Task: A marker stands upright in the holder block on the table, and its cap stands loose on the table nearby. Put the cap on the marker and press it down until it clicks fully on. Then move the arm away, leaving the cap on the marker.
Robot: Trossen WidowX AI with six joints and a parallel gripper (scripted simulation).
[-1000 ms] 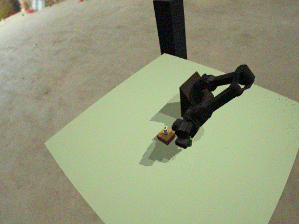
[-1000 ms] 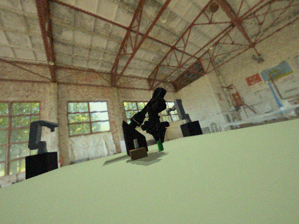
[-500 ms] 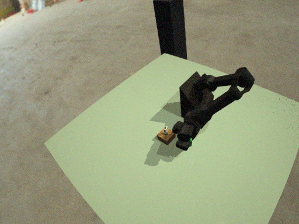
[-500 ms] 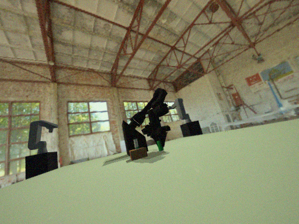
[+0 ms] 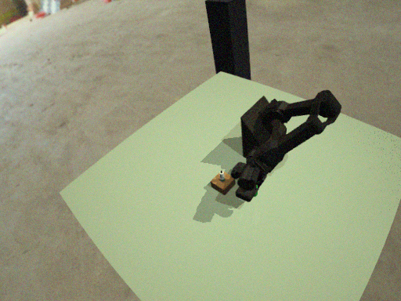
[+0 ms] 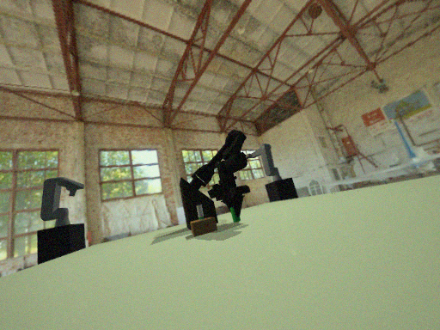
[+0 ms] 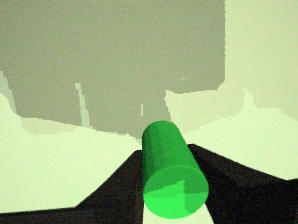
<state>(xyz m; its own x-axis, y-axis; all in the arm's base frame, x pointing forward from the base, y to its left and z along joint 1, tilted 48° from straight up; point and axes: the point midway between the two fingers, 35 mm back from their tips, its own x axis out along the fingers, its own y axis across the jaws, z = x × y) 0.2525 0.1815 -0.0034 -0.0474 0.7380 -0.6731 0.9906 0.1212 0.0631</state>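
Now: gripper tip 40 mm short of the marker, 130 mm to the left of it and 50 mm below it. Round my gripper tip: green cap 10 mm above; then holder block 40 mm ahead, 130 mm to the right.
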